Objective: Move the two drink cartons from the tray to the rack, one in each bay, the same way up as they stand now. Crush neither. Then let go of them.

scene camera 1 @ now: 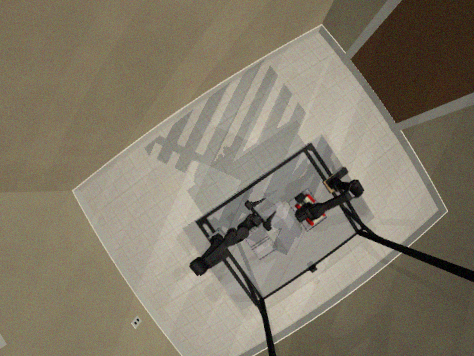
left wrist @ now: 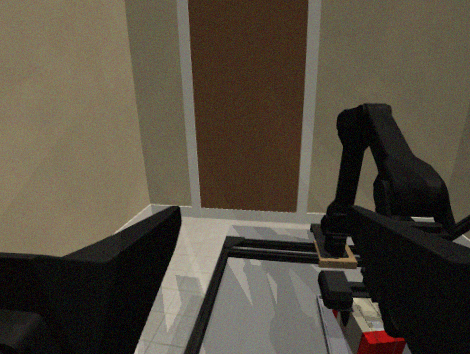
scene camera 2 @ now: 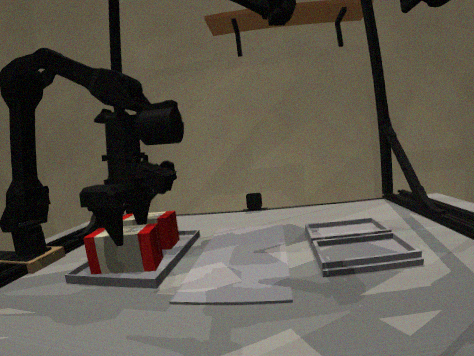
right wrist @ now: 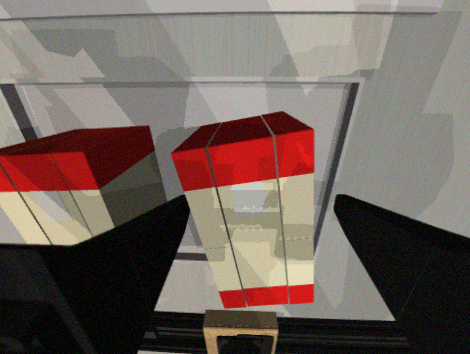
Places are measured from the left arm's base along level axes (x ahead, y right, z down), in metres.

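Pixels of known places: left gripper, fingertip midpoint: (scene camera 1: pixel 270 204) (left wrist: pixel 263 214); right gripper, fingertip midpoint: (scene camera 1: pixel 303 205) (left wrist: pixel 369 325) (scene camera 2: pixel 132 237) (right wrist: pixel 261 201); left arm's base, origin of the base link: (scene camera 1: pixel 218 239); right arm's base, origin of the base link: (scene camera 1: pixel 332 183) (left wrist: pixel 333 250) (scene camera 2: pixel 31 253) (right wrist: pixel 240 347).
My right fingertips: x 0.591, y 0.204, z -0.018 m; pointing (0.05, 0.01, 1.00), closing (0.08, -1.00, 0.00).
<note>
For each thing: its top centre in the pictures, then the offset to it from my right fingertips. "pt": a spot on its surface instead.
- grey tray, surface spot: (right wrist: pixel 345 125) pt dz +0.050, dx -0.028, dy -0.068 m
- front carton, middle of its top: (right wrist: pixel 257 244) (scene camera 2: pixel 121 230) (left wrist: pixel 367 310) (scene camera 1: pixel 306 204) dz -0.012, dx +0.020, dy +0.004 m
- back carton, middle of its top: (right wrist: pixel 75 246) (scene camera 2: pixel 145 215) dz -0.012, dx +0.016, dy +0.116 m
- two-bay rack, middle of its top: (scene camera 2: pixel 353 235) (scene camera 1: pixel 260 243) dz +0.042, dx -0.393, dy +0.016 m
Two cream cartons with red ends lie side by side in the grey tray (scene camera 2: pixel 112 281) (right wrist: pixel 345 125). The front carton (scene camera 2: pixel 122 257) (right wrist: pixel 255 220) (left wrist: pixel 357 327) is partly hidden by a finger in scene camera 2. The back carton (scene camera 2: pixel 171 231) (right wrist: pixel 50 200) is partly hidden behind it. My right gripper (scene camera 2: pixel 130 233) (right wrist: pixel 261 201) is open and low over the tray, its fingers on either side of the front carton, one over the gap between the cartons. My left gripper (scene camera 1: pixel 269 206) (left wrist: pixel 263 214) is open and empty, away from the cartons. The two-bay rack (scene camera 2: pixel 372 266) (scene camera 1: pixel 260 244) is empty.
A flat pale panel (scene camera 2: pixel 240 270) lies between tray and rack. Black frame posts (scene camera 2: pixel 380 125) and rails border the table. A small black block (scene camera 2: pixel 254 201) stands at the back edge. A wooden shelf (scene camera 2: pixel 320 17) is on the wall behind.
</note>
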